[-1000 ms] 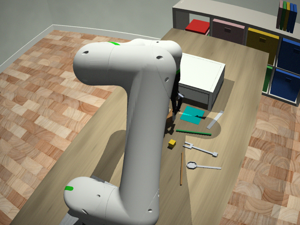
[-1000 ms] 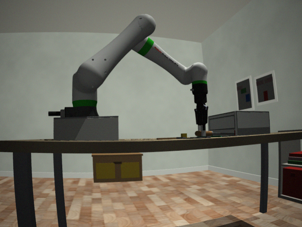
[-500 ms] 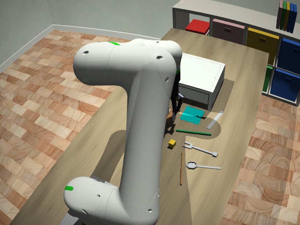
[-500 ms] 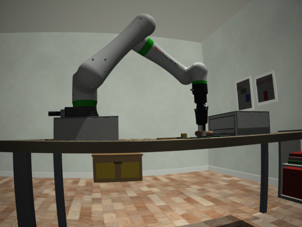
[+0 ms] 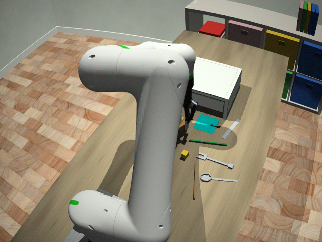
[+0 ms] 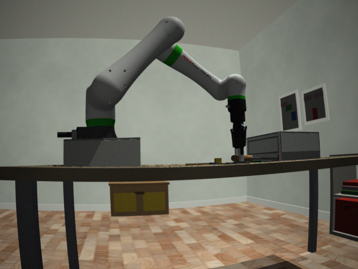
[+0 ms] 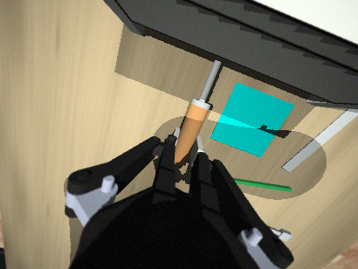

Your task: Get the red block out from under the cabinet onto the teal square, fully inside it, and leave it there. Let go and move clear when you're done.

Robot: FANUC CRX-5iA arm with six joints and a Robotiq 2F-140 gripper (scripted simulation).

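The yellow cube is 160 mm behind my hand, 50 mm to the right of it and 20 mm below it. From my hand the other things lie so: hook tool (140 mm ahead, 60 mm to the right, 20 mm below); then green stick (130 mm to the right, 60 mm behind, 30 mm below); then teal square (100 mm to the right, 50 mm ahead, 40 mm below).
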